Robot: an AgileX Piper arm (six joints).
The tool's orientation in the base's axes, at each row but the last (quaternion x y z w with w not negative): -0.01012, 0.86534, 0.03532, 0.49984; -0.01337, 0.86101, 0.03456, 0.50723; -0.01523, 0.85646, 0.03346, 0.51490; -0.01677, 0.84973, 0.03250, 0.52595; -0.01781, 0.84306, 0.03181, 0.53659
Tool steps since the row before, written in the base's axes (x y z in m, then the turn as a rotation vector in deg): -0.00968, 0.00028, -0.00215, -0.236, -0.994, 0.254; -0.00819, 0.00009, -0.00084, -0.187, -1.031, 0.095; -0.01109, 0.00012, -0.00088, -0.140, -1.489, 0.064; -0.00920, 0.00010, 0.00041, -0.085, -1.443, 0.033; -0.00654, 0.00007, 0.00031, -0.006, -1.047, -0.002
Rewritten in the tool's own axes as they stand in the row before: 0.00671, 0.00068, -0.00728, -0.120, -0.966, -0.401; 0.00471, 0.00053, -0.00673, -0.005, -1.013, -0.284; 0.00598, 0.00075, -0.00935, -0.003, -1.474, -0.262; 0.00374, 0.00069, -0.00839, 0.000, -1.433, -0.196; 0.00249, 0.00050, -0.00604, 0.000, -1.044, -0.081
